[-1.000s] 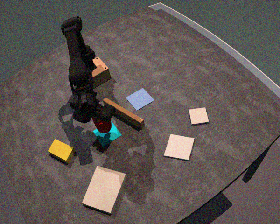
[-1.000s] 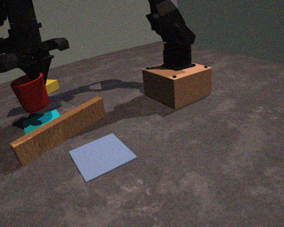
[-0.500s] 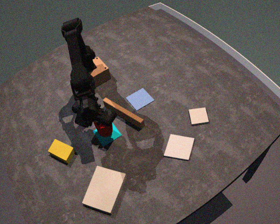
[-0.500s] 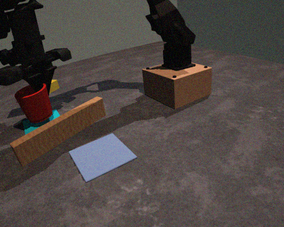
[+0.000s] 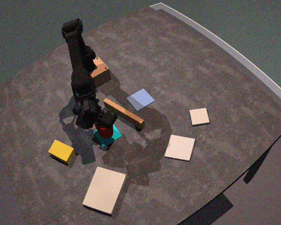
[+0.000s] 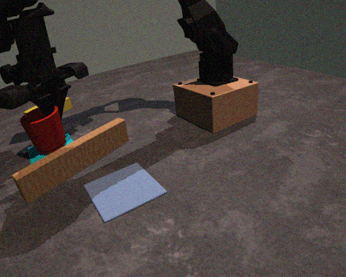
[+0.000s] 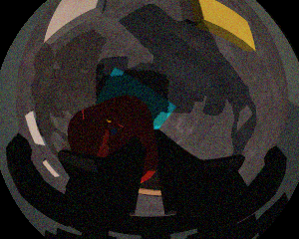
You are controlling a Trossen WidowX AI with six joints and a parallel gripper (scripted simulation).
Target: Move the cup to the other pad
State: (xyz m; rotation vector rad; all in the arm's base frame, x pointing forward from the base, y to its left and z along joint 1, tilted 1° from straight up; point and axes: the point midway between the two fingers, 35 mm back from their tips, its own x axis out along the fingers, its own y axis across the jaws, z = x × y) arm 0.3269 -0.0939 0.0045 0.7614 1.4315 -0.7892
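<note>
Now: the red cup 3 cm ahead of my gripper tip and 2 cm to the left of it. From my gripper tip the other things lie so: yellow block 20 cm to the right, 3 cm below, 1 cm ahead; then cyan pad 5 cm below, 3 cm ahead, 2 cm to the left; then wooden bar 12 cm to the left, 3 cm below, 1 cm behind.
</note>
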